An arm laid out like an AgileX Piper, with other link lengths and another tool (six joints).
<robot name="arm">
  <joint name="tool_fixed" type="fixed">
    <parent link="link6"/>
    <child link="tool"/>
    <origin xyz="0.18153 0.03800 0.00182" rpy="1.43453 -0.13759 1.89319"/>
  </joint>
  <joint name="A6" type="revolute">
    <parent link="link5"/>
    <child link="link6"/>
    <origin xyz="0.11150 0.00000 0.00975"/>
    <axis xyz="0.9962 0 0.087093"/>
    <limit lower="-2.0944" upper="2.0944"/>
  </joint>
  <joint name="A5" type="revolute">
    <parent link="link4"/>
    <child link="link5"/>
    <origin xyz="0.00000 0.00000 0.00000"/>
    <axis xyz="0 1 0"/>
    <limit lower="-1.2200" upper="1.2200"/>
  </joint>
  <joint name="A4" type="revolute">
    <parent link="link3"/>
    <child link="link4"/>
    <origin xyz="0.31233 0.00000 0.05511"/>
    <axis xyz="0.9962 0 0.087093"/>
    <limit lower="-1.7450" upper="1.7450"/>
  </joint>
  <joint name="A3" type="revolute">
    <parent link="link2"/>
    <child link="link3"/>
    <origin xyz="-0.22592 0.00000 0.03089"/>
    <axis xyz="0 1 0"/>
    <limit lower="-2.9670" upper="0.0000"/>
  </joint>
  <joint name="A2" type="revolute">
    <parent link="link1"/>
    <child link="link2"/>
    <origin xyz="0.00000 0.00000 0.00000"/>
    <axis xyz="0 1 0"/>
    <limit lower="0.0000" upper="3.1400"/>
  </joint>
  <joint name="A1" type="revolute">
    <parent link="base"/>
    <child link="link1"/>
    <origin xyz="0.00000 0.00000 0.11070"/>
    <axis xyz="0 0 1"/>
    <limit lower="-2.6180" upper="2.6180"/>
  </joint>
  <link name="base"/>
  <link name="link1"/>
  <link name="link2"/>
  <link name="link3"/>
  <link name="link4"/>
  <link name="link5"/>
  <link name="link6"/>
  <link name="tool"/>
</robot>
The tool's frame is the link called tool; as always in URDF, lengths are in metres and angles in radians.
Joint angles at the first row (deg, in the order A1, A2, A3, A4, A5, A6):
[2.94, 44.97, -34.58, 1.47, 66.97, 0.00]
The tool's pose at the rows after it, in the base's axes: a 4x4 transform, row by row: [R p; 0 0 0 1], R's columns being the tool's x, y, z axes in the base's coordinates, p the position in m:
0.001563, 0.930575, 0.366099, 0.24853; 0.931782, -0.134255, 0.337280, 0.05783; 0.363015, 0.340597, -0.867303, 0.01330; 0, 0, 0, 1
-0.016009, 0.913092, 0.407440, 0.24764; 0.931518, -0.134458, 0.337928, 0.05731; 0.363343, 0.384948, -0.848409, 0.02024; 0, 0, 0, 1
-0.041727, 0.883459, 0.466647, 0.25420; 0.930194, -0.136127, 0.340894, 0.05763; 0.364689, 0.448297, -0.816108, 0.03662; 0, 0, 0, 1
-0.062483, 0.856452, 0.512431, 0.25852; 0.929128, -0.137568, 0.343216, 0.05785; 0.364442, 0.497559, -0.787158, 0.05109; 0, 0, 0, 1
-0.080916, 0.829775, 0.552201, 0.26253; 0.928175, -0.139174, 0.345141, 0.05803; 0.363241, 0.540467, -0.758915, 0.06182; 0, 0, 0, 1
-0.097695, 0.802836, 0.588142, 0.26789; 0.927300, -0.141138, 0.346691, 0.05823; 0.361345, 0.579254, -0.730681, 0.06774; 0, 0, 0, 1
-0.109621, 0.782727, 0.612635, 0.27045; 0.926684, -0.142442, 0.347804, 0.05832; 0.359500, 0.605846, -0.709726, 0.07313; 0, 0, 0, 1
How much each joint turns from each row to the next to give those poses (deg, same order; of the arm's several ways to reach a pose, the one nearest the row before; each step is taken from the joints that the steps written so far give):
[-0.01, -5.67, 2.79, 0.00, 0.00, 0.00]
[0.00, -4.69, 1.86, -0.10, 0.08, 0.00]
[0.00, -3.91, 0.23, 0.00, -0.40, 0.00]
[0.01, -3.12, 0.00, 0.00, -0.15, 0.00]
[0.00, -2.76, 0.45, 0.00, -0.63, 0.00]
[0.00, -2.33, 1.14, 0.00, -1.57, 0.00]
[-0.01, -1.92, 0.71, 0.00, -0.73, 0.00]

